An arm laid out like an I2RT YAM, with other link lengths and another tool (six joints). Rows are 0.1 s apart.
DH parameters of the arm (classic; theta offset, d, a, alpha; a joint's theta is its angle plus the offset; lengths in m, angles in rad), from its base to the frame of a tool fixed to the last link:
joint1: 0 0.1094 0.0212 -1.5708
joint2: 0 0 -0.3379 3.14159
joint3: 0.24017 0 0.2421 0
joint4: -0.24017 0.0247 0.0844 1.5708
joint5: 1.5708 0.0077 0 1.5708
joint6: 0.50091 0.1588 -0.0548 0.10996
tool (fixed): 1.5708 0.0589 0 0
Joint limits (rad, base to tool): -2.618..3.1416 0..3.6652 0..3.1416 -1.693..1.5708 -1.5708..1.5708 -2.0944..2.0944
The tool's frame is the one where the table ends.
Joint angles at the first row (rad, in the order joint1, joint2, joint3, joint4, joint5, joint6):
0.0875 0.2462 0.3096 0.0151 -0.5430 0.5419
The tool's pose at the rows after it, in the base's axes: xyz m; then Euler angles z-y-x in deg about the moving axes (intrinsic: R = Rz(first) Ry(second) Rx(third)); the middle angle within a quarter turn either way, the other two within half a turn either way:
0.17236 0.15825 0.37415 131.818 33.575 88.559
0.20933 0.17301 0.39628 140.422 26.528 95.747
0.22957 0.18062 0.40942 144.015 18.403 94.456
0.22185 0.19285 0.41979 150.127 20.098 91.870
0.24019 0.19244 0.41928 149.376 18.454 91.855
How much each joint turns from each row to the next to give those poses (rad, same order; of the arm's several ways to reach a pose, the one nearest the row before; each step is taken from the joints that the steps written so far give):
0.0001 0.2652 0.2598 -0.1275 -0.2041 -0.0942
0.0003 0.2399 0.1903 -0.1033 -0.0886 0.0137
-0.0038 0.1080 0.0111 0.1225 -0.0953 0.1495
0.0000 0.0599 -0.0001 0.1033 -0.1224 -0.0072
0.0000 0.0503 0.0001 0.0588 0.0106 0.0366

